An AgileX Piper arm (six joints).
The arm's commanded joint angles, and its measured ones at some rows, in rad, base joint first. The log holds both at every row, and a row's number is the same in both.
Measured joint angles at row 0:
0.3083 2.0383 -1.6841 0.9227 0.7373 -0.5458
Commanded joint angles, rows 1 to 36:
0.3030 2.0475 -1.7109 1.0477 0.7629 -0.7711
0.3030 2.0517 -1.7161 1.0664 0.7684 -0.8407
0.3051 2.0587 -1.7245 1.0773 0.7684 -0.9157
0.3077 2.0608 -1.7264 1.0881 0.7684 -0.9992
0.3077 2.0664 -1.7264 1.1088 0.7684 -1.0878
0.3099 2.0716 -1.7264 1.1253 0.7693 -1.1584
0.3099 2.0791 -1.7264 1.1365 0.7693 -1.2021
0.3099 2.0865 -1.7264 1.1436 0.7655 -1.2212
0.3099 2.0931 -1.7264 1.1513 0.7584 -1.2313
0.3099 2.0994 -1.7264 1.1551 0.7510 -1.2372
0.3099 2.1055 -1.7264 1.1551 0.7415 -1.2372
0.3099 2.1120 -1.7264 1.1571 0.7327 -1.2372
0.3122 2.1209 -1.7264 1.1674 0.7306 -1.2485
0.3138 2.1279 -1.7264 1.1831 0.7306 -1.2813
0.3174 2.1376 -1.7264 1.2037 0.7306 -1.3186
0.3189 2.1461 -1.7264 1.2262 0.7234 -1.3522
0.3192 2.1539 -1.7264 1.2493 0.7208 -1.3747
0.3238 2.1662 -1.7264 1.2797 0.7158 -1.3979
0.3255 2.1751 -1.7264 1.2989 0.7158 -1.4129
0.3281 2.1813 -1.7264 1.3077 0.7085 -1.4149
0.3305 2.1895 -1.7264 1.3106 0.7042 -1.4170
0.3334 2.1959 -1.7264 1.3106 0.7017 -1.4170
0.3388 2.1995 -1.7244 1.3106 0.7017 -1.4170
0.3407 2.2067 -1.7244 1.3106 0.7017 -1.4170
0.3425 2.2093 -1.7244 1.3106 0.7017 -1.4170
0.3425 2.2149 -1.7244 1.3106 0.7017 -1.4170
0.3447 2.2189 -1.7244 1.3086 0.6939 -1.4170
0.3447 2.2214 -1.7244 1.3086 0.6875 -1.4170
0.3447 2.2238 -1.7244 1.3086 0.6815 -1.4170
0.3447 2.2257 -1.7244 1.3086 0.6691 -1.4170
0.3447 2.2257 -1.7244 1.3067 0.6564 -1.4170
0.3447 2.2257 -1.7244 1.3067 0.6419 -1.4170
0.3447 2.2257 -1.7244 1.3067 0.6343 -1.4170
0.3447 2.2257 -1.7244 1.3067 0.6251 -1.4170
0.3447 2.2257 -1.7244 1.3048 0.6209 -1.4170
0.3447 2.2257 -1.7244 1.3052 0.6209 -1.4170
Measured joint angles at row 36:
0.3419 2.2261 -1.7225 1.2996 0.6464 -1.4041
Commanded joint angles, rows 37 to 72:
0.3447 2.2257 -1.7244 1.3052 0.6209 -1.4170
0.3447 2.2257 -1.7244 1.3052 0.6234 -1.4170
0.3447 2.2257 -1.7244 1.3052 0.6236 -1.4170
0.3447 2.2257 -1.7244 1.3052 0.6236 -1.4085
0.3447 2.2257 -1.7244 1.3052 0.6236 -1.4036
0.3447 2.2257 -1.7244 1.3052 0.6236 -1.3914
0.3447 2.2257 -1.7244 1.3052 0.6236 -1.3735
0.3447 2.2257 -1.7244 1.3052 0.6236 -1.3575
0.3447 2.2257 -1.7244 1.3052 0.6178 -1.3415
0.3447 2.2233 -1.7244 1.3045 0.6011 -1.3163
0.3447 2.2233 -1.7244 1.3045 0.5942 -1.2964
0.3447 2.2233 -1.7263 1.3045 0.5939 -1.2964
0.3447 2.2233 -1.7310 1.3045 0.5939 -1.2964
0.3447 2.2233 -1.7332 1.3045 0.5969 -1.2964
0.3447 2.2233 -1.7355 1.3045 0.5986 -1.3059
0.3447 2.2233 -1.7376 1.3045 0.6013 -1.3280
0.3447 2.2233 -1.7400 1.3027 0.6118 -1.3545
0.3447 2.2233 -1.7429 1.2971 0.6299 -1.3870
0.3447 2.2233 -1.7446 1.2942 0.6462 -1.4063
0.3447 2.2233 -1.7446 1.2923 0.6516 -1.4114
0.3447 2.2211 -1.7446 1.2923 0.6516 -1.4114
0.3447 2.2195 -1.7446 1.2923 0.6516 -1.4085
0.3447 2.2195 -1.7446 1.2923 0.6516 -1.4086
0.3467 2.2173 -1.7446 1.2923 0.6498 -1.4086
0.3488 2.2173 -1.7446 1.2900 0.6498 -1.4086
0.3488 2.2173 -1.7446 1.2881 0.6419 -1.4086
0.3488 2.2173 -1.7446 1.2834 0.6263 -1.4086
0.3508 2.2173 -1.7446 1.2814 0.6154 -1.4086
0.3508 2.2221 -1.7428 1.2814 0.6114 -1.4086
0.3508 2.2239 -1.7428 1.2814 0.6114 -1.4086
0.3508 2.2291 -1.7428 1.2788 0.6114 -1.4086
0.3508 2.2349 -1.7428 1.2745 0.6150 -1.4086
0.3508 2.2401 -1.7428 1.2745 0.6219 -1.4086
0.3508 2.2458 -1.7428 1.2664 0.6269 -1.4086
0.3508 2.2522 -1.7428 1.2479 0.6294 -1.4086
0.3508 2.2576 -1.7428 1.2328 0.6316 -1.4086
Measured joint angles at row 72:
0.3488 2.2372 -1.7376 1.2772 0.6172 -1.3972
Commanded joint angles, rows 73 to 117:
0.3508 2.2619 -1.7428 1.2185 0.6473 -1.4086
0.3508 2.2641 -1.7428 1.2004 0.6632 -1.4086
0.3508 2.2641 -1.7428 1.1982 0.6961 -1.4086
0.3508 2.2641 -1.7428 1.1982 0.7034 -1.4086
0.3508 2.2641 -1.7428 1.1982 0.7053 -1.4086
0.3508 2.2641 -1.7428 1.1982 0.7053 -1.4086
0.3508 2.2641 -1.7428 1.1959 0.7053 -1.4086
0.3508 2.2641 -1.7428 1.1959 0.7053 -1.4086
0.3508 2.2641 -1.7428 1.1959 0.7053 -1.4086
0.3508 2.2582 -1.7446 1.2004 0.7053 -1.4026
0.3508 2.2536 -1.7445 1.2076 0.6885 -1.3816
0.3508 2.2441 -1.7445 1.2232 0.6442 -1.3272
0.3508 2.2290 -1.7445 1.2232 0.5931 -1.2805
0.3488 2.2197 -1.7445 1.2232 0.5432 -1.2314
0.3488 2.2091 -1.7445 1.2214 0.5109 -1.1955
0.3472 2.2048 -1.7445 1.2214 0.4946 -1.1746
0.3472 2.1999 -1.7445 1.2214 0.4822 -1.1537
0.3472 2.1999 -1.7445 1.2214 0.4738 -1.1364
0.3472 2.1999 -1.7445 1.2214 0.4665 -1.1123
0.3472 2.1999 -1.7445 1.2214 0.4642 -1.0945
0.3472 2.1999 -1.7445 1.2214 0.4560 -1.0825
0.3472 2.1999 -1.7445 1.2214 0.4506 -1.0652
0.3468 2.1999 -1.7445 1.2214 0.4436 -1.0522
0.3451 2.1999 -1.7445 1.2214 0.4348 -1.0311
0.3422 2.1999 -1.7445 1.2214 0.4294 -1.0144
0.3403 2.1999 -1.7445 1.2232 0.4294 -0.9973
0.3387 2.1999 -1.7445 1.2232 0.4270 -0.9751
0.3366 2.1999 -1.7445 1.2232 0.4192 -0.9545
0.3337 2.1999 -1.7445 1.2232 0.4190 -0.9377
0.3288 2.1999 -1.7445 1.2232 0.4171 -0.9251
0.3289 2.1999 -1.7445 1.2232 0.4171 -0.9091
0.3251 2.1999 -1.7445 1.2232 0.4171 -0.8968
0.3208 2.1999 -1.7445 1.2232 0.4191 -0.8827
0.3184 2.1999 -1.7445 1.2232 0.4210 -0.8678
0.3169 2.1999 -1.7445 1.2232 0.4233 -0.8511
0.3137 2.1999 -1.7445 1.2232 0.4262 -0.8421
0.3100 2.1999 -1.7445 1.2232 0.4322 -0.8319
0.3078 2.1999 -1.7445 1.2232 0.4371 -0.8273
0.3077 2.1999 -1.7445 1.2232 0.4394 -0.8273
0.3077 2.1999 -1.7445 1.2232 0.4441 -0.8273
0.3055 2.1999 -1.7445 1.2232 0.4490 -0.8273
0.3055 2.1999 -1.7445 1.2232 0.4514 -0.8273
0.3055 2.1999 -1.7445 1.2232 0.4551 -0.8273
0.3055 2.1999 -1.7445 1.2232 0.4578 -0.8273
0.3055 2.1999 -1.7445 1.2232 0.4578 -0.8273
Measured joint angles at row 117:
0.3191 2.2176 -1.7376 1.2112 0.4689 -0.8365
